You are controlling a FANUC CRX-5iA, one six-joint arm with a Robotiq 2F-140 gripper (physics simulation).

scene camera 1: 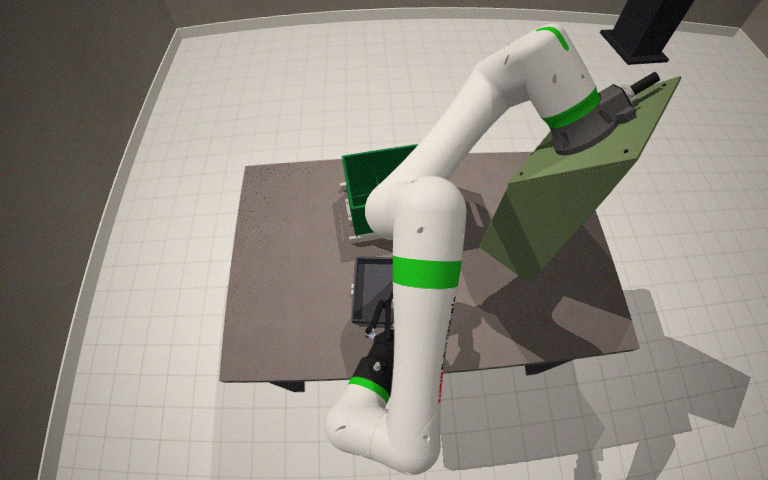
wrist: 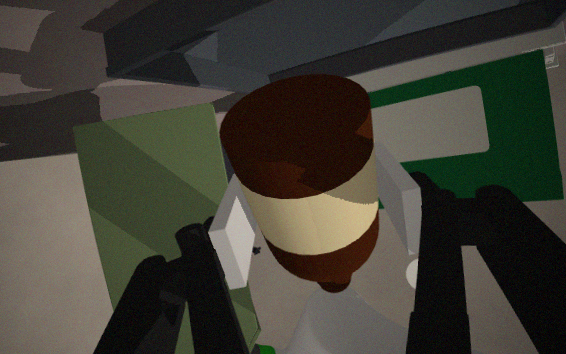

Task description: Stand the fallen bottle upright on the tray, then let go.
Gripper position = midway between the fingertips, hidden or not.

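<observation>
The gripper point(wrist: 310, 180) can be seen, and so can a brown bottle point(wrist: 302, 148).
</observation>
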